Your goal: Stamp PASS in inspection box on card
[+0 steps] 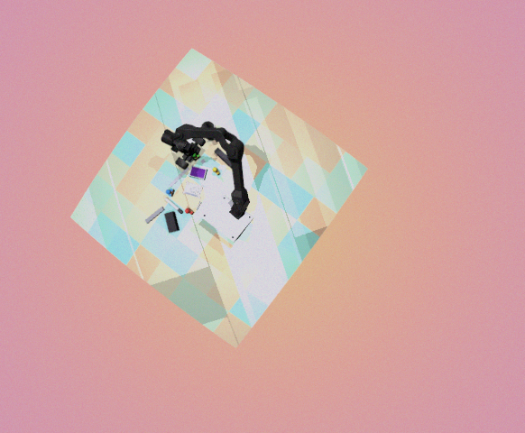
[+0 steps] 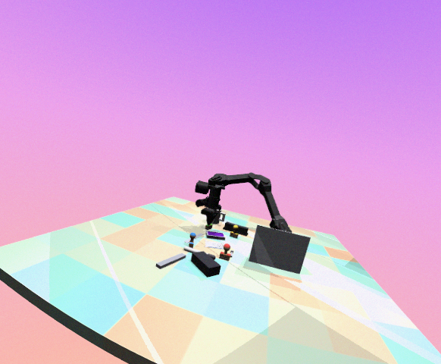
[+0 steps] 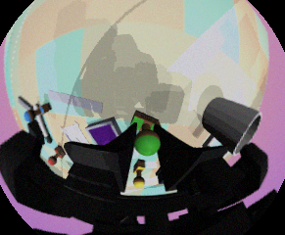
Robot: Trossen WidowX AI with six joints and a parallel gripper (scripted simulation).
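Right now my gripper tip is 60 mm past the purple ink pad, 60 mm to the right of it and 30 mm above it. From my gripper tip the other things lie so: green-knobbed stamp: right at my gripper tip; yellow-knobbed stamp: 140 mm behind, 10 mm to the right, 10 mm below; white card: 100 mm behind, 150 mm to the left, 30 mm below.
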